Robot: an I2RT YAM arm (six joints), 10 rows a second.
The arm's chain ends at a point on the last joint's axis. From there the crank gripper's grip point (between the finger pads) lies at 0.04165 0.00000 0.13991 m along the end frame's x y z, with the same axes.
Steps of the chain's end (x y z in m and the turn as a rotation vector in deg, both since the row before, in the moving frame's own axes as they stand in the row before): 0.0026 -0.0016 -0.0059 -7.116 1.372 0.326; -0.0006 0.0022 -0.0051 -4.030 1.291 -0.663; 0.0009 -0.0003 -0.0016 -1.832 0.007 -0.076; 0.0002 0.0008 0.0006 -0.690 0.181 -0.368; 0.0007 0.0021 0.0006 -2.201 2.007 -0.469; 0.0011 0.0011 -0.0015 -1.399 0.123 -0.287; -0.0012 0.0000 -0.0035 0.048 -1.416 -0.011
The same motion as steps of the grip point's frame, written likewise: 0.0059 0.0159 -0.0080 -7.116 1.372 0.326; 0.0026 0.0115 -0.0064 -4.030 1.291 -0.663; 0.0009 0.0041 -0.0017 -1.832 0.007 -0.076; 0.0006 0.0022 0.0005 -0.690 0.181 -0.368; 0.0056 0.0071 -0.0010 -2.201 2.007 -0.469; 0.0014 0.0043 -0.0016 -1.399 0.123 -0.287; -0.0047 -0.0001 -0.0025 0.048 -1.416 -0.011
